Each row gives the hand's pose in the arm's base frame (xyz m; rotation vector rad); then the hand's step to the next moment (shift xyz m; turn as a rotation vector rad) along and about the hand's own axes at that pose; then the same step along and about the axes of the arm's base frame.
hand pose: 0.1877 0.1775 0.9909 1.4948 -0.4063 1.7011
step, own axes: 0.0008 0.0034 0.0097 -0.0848 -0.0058 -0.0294
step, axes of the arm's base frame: 0.0040 -0.0086 0.0040 -0.0185 -0.0063 -0.0878
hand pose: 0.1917 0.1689 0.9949 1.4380 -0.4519 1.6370
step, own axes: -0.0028 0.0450 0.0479 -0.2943 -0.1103 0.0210
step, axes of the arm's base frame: -0.0070 -0.0615 0.0222 0.0818 -0.0656 -0.2970
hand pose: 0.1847 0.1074 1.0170 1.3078 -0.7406 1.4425
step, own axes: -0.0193 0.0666 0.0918 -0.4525 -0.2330 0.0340
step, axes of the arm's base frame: -0.0332 -0.1092 0.0141 0.1857 -0.0833 -0.4677
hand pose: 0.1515 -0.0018 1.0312 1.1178 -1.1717 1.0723
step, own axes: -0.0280 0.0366 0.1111 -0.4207 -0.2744 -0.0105
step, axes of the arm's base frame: -0.0530 -0.1063 -0.0190 0.2351 -0.0435 -0.4418
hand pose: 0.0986 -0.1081 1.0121 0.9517 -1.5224 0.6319
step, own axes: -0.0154 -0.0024 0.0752 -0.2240 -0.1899 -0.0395
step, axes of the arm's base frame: -0.0383 -0.0599 -0.0289 0.1803 -0.0180 -0.2344
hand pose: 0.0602 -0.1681 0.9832 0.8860 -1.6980 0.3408
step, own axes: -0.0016 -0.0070 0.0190 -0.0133 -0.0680 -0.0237
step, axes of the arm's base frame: -0.0083 -0.0161 -0.0091 0.0658 -0.0258 -0.0192
